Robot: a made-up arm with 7 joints.
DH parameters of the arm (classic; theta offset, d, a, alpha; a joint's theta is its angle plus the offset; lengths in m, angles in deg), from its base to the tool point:
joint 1: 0 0.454 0 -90
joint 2: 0 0 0 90
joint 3: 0 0.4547 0.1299 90
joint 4: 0 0 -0.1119 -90
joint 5: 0 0.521 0 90
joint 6: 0 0 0.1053 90
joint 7: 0 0 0 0
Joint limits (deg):
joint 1: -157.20..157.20
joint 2: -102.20..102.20
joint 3: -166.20..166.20
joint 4: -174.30..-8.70
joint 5: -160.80..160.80
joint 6: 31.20..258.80
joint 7: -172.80..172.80
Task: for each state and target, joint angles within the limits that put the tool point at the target. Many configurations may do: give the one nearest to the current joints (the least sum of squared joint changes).
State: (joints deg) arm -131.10 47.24 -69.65 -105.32 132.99 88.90 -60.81
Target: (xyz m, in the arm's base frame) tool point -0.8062 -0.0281 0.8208
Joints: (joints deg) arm -106.44 35.96 -90.37 -100.53 132.96 92.88 -60.81
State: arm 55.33 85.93 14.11 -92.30 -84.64 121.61 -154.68
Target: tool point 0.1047 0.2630 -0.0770
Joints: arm 47.92 68.35 3.65 -141.26 -90.70 125.19 -154.68
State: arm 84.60 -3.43 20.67 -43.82 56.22 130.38 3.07
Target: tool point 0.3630 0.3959 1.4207
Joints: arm 51.32 10.67 -0.75 -32.67 51.23 112.53 3.07
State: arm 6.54 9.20 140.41 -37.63 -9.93 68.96 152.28
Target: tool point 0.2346 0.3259 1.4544
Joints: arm -0.85 30.70 134.75 -37.46 -10.36 60.16 152.28
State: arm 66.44 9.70 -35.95 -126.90 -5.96 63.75 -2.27
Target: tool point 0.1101 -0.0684 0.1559
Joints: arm 48.19 56.63 -25.42 -171.40 -4.24 66.10 -2.27
